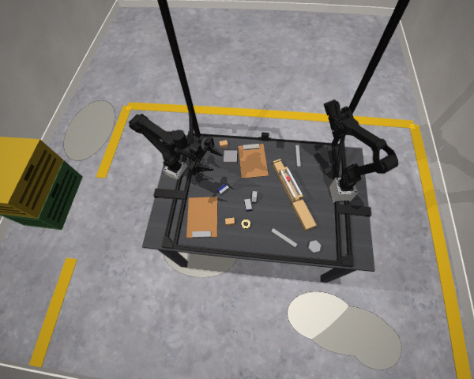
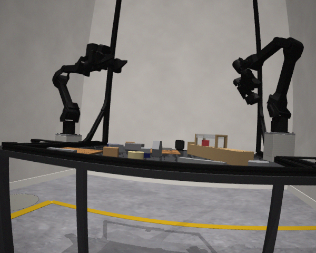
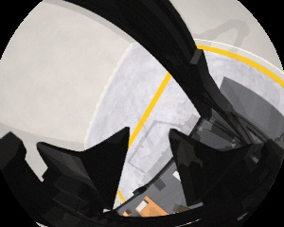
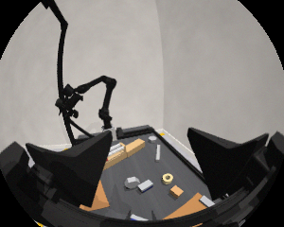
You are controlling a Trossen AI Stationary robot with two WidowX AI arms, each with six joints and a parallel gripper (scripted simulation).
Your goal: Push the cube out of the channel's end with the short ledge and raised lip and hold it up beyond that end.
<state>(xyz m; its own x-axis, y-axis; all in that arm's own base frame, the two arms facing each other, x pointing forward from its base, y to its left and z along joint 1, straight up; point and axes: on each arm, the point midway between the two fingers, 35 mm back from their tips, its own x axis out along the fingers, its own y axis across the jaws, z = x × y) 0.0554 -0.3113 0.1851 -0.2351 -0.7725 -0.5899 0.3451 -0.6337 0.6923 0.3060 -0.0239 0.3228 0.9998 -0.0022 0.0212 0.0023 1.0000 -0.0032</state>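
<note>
My left gripper is now 31 cm short of the wooden bridge, 24 cm above it and 17 cm to the left of it.
</note>
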